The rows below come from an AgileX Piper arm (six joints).
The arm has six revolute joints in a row. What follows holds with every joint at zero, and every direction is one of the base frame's. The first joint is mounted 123 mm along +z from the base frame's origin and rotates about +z. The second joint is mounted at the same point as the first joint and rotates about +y. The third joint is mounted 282.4 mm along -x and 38.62 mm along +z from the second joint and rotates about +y. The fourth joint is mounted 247.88 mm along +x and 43.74 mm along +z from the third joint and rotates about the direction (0.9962, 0, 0.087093). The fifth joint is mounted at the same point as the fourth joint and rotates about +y. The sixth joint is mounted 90.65 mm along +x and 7.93 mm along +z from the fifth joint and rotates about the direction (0.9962, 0, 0.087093). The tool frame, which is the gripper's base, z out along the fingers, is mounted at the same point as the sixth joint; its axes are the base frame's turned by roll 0, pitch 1.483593 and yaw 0 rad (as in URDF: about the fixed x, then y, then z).
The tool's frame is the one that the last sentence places.
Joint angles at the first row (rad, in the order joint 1, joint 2, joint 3, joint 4, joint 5, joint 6):
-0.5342, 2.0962, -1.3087, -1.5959, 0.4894, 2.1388
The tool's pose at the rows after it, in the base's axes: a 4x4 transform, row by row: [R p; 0 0 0 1], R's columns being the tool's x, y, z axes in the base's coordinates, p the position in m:
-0.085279, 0.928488, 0.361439, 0.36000; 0.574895, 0.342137, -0.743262, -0.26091; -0.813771, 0.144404, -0.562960, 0.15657; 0, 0, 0, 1
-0.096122, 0.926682, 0.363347, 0.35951; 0.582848, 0.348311, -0.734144, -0.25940; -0.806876, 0.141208, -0.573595, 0.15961; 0, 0, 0, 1
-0.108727, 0.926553, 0.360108, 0.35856; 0.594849, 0.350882, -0.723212, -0.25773; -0.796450, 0.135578, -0.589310, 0.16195; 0, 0, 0, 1
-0.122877, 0.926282, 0.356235, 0.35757; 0.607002, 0.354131, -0.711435, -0.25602; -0.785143, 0.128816, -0.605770, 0.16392; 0, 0, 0, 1
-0.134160, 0.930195, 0.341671, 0.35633; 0.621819, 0.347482, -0.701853, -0.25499; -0.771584, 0.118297, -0.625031, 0.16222; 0, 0, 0, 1
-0.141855, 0.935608, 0.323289, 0.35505; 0.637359, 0.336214, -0.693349, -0.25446; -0.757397, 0.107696, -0.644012, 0.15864; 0, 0, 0, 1
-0.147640, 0.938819, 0.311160, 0.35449; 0.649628, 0.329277, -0.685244, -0.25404; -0.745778, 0.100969, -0.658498, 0.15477; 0, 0, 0, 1
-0.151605, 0.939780, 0.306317, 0.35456; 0.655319, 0.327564, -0.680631, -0.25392; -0.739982, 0.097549, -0.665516, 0.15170; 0, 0, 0, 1
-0.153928, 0.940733, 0.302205, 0.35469; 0.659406, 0.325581, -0.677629, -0.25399; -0.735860, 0.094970, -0.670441, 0.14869; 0, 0, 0, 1
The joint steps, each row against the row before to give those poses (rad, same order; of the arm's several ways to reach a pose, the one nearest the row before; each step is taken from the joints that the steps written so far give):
0.0005, -0.0122, 0.0000, 0.0188, -0.0159, -0.0287
0.0007, -0.0106, 0.0000, 0.0439, -0.0090, -0.0500
0.0006, -0.0100, 0.0001, 0.0607, -0.0061, -0.0644
0.0006, -0.0092, 0.0000, 0.0633, -0.0047, -0.0678
0.0005, -0.0001, 0.0000, 0.0586, 0.0049, -0.0559
0.0000, 0.0049, 0.0000, 0.0488, 0.0083, -0.0418
0.0000, 0.0068, 0.0000, 0.0310, 0.0036, -0.0250
0.0000, 0.0064, -0.0001, 0.0091, -0.0003, -0.0066
-0.0001, 0.0068, 0.0000, 0.0025, -0.0003, 0.0002

